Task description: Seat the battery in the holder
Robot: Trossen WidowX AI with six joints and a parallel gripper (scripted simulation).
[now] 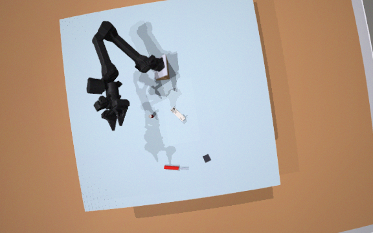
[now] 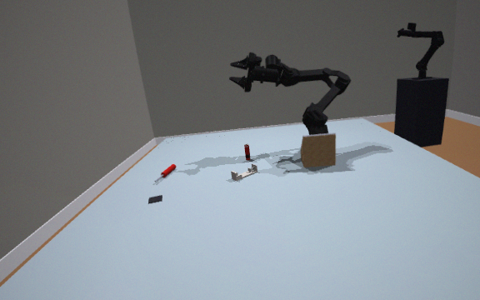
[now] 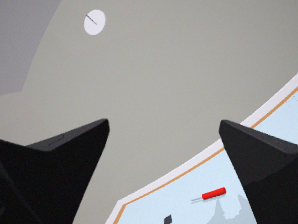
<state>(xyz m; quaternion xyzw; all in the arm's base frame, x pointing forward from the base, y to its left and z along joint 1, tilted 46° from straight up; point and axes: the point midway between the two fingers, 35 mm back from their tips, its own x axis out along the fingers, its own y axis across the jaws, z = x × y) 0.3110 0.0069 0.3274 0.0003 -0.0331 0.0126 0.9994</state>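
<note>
My gripper tip is 340 mm above the battery, 90 mm to the right of it and 30 mm past it. Round my gripper tip: red-handled screwdriver: 370 mm below, 320 mm ahead, 170 mm to the left; then black square block: 380 mm below, 360 mm to the left, 310 mm ahead.
</note>
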